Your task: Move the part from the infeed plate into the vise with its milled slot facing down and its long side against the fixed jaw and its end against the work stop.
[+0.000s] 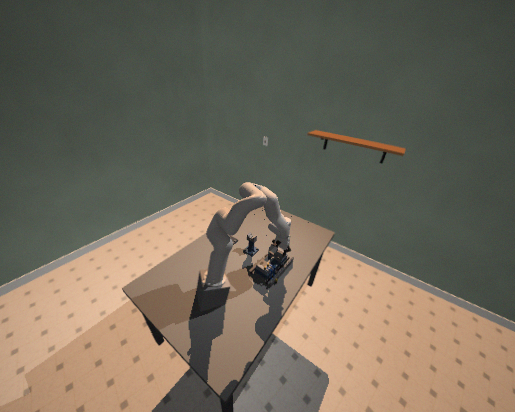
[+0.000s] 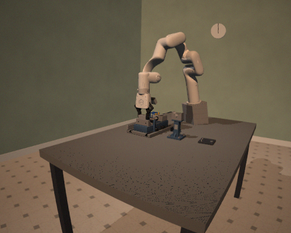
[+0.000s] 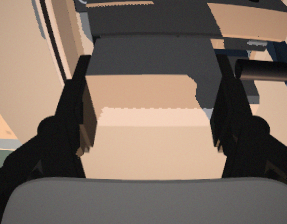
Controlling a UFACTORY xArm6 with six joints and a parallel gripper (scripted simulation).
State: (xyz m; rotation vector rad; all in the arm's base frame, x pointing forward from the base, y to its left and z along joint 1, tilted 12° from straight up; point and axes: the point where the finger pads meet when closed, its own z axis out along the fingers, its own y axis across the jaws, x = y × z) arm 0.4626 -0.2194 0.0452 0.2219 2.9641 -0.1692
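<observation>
The work stop is 70 mm to the left of my hand, 20 mm below it and 10 mm ahead of it. Round my hand: air cylinder rod (80 mm behind, 40 mm below, 30 mm to the left); vise base rail (80 mm below, 80 mm behind, 60 mm to the right); part (20 mm below).
</observation>
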